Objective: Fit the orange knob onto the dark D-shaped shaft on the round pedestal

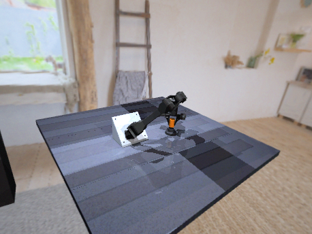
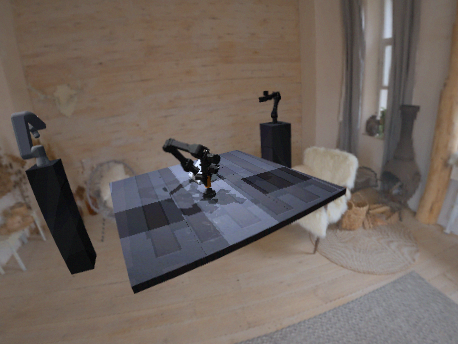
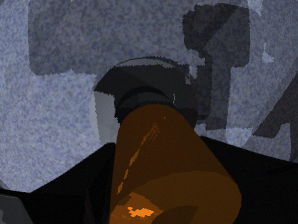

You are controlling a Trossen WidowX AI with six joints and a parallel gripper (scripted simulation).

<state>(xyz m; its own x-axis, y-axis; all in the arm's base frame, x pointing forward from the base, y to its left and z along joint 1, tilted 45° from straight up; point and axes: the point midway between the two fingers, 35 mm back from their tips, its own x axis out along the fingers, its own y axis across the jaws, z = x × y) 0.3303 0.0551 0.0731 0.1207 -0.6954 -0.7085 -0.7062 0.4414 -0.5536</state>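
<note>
The orange knob is 20 mm above my gripper tip. From my gripper tip the other things lie so: dark round pedestal 40 mm below.
</note>
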